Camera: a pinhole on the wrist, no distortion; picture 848 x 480 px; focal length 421.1 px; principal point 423.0 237.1 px. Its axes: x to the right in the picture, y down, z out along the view. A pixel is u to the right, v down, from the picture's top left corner.
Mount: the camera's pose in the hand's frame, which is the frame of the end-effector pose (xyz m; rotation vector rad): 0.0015 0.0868 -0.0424 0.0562 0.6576 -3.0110
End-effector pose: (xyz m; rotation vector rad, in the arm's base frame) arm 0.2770 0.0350 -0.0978 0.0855 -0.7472 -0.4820
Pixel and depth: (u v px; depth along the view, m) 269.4 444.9 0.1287
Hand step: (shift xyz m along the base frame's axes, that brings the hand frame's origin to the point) -0.0113 -0.0373 0.0630
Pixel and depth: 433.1 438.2 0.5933
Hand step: -0.4222 -0.3328 0.1715
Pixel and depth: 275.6 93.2 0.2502
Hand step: -0.0767 0.0433 0.2299
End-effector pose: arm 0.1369 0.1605 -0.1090 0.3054 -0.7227 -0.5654
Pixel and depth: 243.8 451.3 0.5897
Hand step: -0.2660 -0.5166 0.2225
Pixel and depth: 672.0 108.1 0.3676
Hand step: -0.3597 0.1315 0.1218
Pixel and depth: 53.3 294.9 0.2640
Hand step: -0.0116 -0.1835 0.2410
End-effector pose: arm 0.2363 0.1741 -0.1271 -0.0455 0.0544 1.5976
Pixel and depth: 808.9 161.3 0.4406
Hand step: 0.0586 -0.3909 0.3966
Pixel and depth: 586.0 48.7 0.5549
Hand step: -0.0603 -0.2080 0.5690
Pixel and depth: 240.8 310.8 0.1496
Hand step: -0.0052 0.0695 0.0815
